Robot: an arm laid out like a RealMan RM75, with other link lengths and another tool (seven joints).
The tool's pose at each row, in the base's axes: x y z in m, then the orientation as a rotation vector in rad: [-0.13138, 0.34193, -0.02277, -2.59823, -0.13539, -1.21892]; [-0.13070, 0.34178, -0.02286, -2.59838, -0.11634, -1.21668]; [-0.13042, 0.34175, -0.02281, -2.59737, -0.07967, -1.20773]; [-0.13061, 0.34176, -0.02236, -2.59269, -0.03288, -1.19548]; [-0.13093, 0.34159, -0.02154, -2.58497, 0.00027, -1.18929]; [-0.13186, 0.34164, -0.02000, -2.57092, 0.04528, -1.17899]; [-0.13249, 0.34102, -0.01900, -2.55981, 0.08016, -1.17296]
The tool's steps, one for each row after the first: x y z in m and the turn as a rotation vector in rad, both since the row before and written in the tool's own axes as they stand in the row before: [0.00037, 0.00030, 0.00052, -0.00412, 0.00040, 0.01263]; [0.00022, 0.00007, 0.00017, -0.00542, -0.00162, 0.02582]; [0.00022, -0.00014, -0.00041, -0.00441, -0.00155, 0.03414]; [0.00042, -0.00008, -0.00079, -0.00073, 0.00175, 0.02496]; [0.00053, -0.00057, -0.00162, 0.00206, 0.00223, 0.03557]; [0.00042, 0.00023, -0.00125, 0.00067, 0.00305, 0.02712]
